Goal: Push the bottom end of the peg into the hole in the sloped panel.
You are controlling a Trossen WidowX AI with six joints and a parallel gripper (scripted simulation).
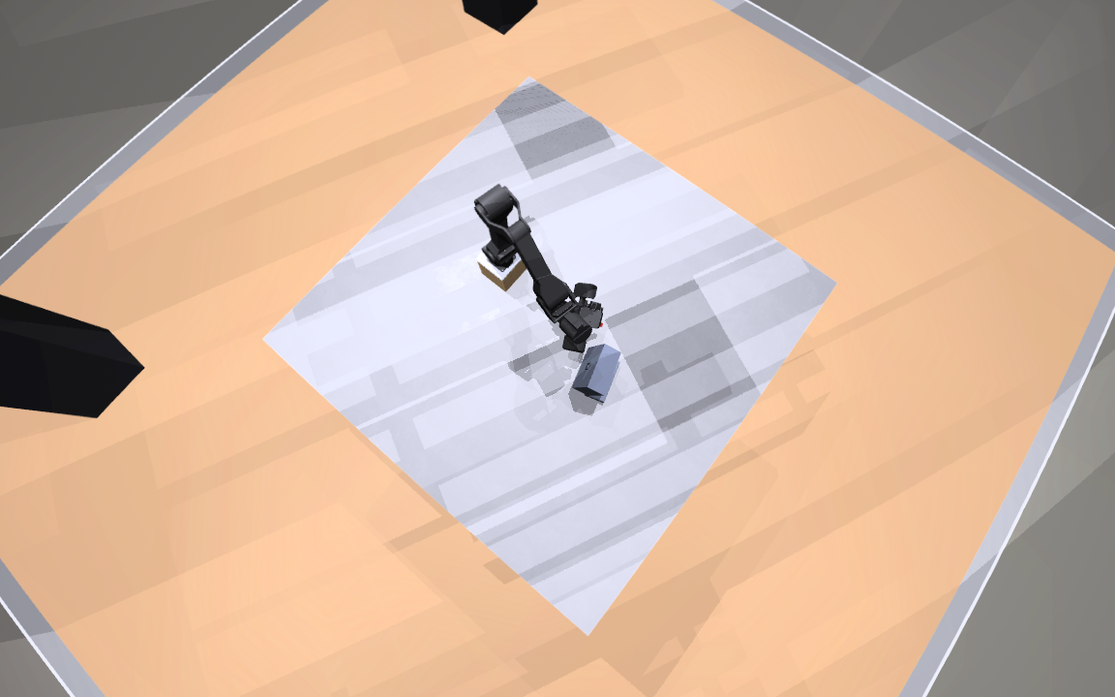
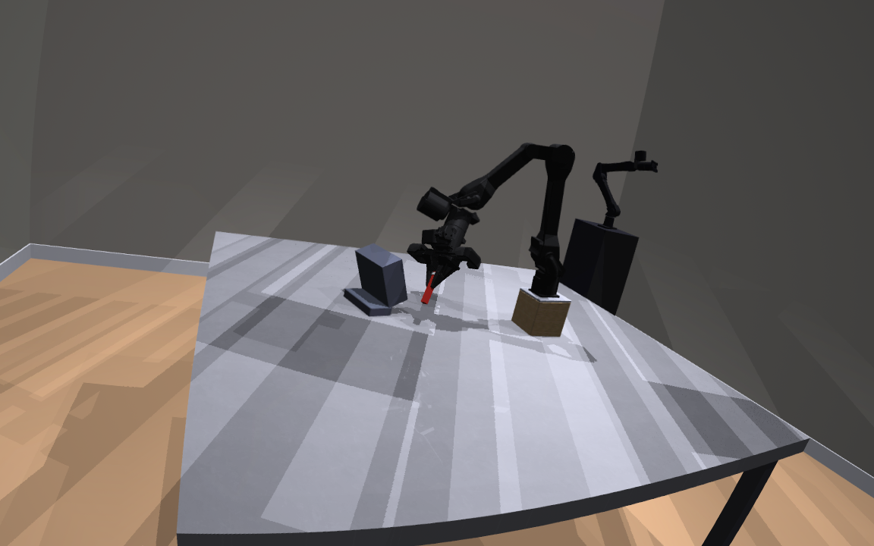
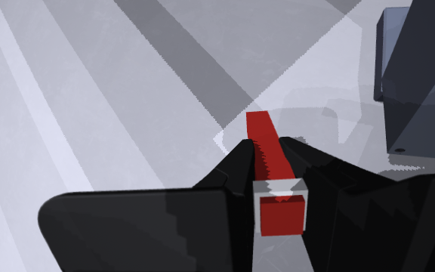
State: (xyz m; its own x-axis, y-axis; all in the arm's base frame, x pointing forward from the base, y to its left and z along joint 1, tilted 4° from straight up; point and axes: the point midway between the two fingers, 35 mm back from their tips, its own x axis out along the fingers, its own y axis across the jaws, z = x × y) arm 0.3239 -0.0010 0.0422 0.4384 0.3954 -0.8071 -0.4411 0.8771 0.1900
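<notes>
Right now the sloped panel is 110 mm to the right of my gripper tip, 80 mm ahead of it and 10 mm below it. From my gripper tip the other things lie so: red square peg: 10 mm to the right, 10 mm behind, 10 mm above; low foot: 110 mm ahead, 100 mm to the right, 90 mm below.
</notes>
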